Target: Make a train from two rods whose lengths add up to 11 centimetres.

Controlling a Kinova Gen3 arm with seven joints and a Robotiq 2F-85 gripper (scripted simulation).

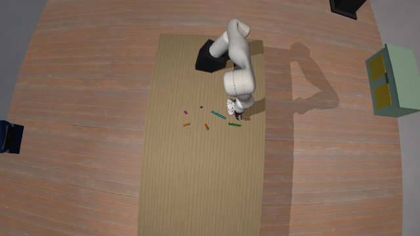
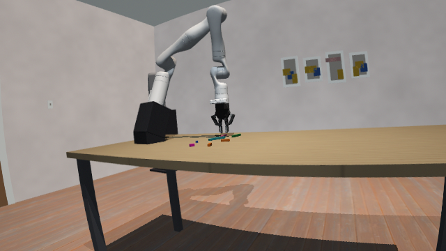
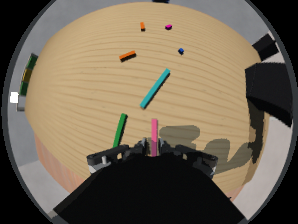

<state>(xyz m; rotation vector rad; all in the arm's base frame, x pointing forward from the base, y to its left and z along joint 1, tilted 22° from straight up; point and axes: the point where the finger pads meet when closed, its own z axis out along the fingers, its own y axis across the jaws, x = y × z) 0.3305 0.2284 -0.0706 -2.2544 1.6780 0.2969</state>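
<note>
Now: the pink rod 30 mm below my hand. Also, from my hand: turquoise rod: 30 mm ahead, 110 mm to the right, 30 mm below; then green rod: 70 mm ahead, 30 mm below; then blue rod: 10 mm behind, 230 mm to the right, 30 mm below.
</note>
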